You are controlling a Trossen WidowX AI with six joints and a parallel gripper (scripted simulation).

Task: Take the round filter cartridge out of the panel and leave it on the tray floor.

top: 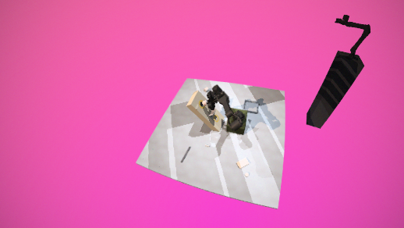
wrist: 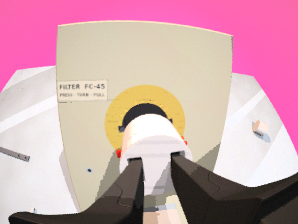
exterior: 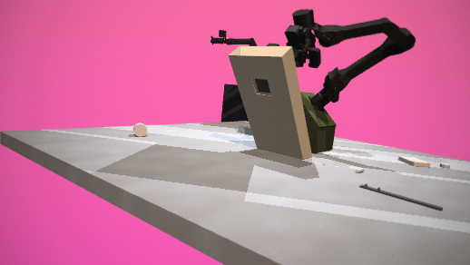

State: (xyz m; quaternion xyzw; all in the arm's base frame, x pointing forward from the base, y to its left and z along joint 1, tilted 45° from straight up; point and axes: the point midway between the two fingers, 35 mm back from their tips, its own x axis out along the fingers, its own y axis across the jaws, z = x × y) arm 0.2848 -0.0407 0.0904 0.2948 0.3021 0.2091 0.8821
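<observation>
Now: the tan service panel 110 mm below my gripper tip and 20 mm ahead of it. Round my gripper tip: tan block: 450 mm behind, 300 mm to the left, 270 mm below; tray: 330 mm to the right, 330 mm behind, 270 mm below; white round filter cartridge: 10 mm below, 10 mm ahead.
</observation>
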